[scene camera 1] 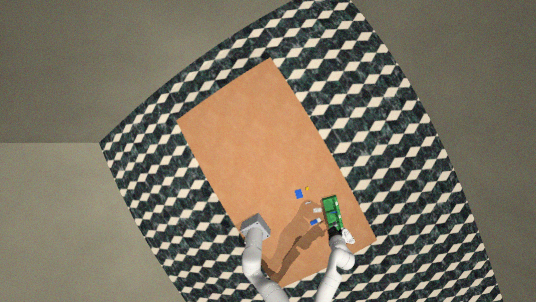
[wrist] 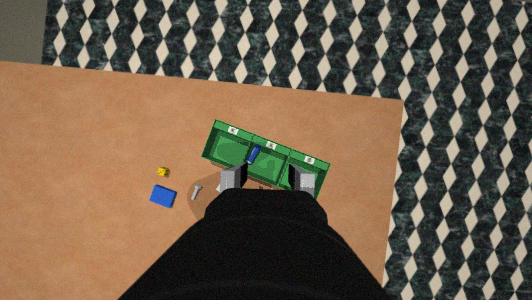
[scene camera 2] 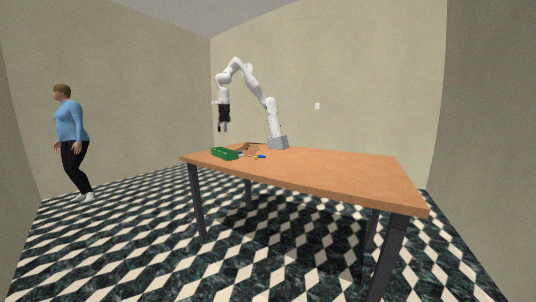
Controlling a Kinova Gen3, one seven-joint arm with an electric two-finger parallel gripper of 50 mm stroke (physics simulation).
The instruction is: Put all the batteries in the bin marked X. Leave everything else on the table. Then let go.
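Places are measured from the arm's base along level axes (x right, y back, z down), in metres.
Where they show: gripper, fingertip midpoint: (scene camera 1: 337, 226) (wrist: 267, 172) (scene camera 2: 222, 131); arm's base, origin of the base link: (scene camera 1: 255, 234) (scene camera 2: 276, 137).
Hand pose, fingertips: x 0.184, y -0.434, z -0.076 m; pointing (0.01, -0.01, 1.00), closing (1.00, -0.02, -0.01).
Things, the pixels of their top centre, and the offset from my fingertips. Level surfaces: height alone.
- blue battery, middle of its top: (wrist: 253, 153) dz +0.145, dx -0.032, dy -0.016 m
- green three-part bin tray, middle of its top: (wrist: 265, 160) (scene camera 1: 334, 218) (scene camera 2: 223, 149) dz +0.120, dx -0.006, dy -0.005 m
- blue piece with a whitish end, middle of its top: (scene camera 1: 315, 221) dz +0.153, dx -0.039, dy +0.104 m
- blue block, middle of its top: (wrist: 161, 196) (scene camera 1: 299, 194) dz +0.156, dx -0.241, dy +0.096 m
- yellow die, middle of its top: (wrist: 160, 172) (scene camera 1: 307, 188) dz +0.150, dx -0.241, dy +0.037 m
- grey bolt, middle of its top: (wrist: 193, 193) dz +0.153, dx -0.165, dy +0.082 m
- table, its level: dz +0.166 m
- white domino, middle of its top: (scene camera 1: 317, 210) dz +0.159, dx -0.093, dy +0.057 m
A blue battery (wrist: 254, 154) lies in the green three-part bin tray (wrist: 321, 186) (scene camera 1: 341, 220) (scene camera 2: 224, 154), in the X compartment against the divider beside K. My gripper (wrist: 267, 172) (scene camera 2: 222, 127) is open and empty, high above the tray, with its fingers apart over the near side of the X and B compartments. In scene camera 1 the arm hides the tray's B end. A blue piece with a whitish end (scene camera 1: 315, 221) lies on the table beside the tray. It is too small to tell what it is, and it does not show in the wrist view.
A blue block (wrist: 163, 196) (scene camera 1: 299, 194), a yellow die (wrist: 162, 171) (scene camera 1: 307, 188) and a grey bolt (wrist: 196, 192) lie on the table (wrist: 90, 150) to the K side. A white domino (scene camera 1: 317, 210) lies close to the tray, mostly hidden in the wrist view. A person (scene camera 2: 70, 120) stands beyond the table.
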